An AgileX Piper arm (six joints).
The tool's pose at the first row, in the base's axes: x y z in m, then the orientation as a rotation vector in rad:
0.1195 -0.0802 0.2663 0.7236 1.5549 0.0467
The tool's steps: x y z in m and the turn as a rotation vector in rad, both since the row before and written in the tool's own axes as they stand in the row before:
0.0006 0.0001 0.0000 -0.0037 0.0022 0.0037
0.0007 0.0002 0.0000 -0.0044 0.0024 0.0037
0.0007 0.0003 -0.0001 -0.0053 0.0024 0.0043
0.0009 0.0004 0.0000 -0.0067 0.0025 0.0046
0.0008 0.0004 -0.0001 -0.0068 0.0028 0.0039
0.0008 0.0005 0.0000 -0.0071 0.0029 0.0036
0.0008 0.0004 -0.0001 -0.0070 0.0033 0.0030
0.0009 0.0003 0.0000 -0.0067 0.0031 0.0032
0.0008 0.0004 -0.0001 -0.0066 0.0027 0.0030
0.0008 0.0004 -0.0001 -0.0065 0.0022 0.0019
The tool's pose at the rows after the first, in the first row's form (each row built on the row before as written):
0.1196 -0.0798 0.2658 0.7237 1.5552 0.0531
0.1197 -0.0793 0.2653 0.7233 1.5556 0.0601
0.1198 -0.0787 0.2648 0.7226 1.5557 0.0683
0.1200 -0.0780 0.2642 0.7211 1.5556 0.0778
0.1201 -0.0773 0.2637 0.7190 1.5560 0.0870
0.1203 -0.0765 0.2632 0.7164 1.5565 0.0962
0.1204 -0.0758 0.2627 0.7134 1.5576 0.1051
0.1206 -0.0751 0.2621 0.7108 1.5584 0.1138
0.1207 -0.0743 0.2616 0.7081 1.5589 0.1221
0.1208 -0.0735 0.2611 0.7046 1.5593 0.1293

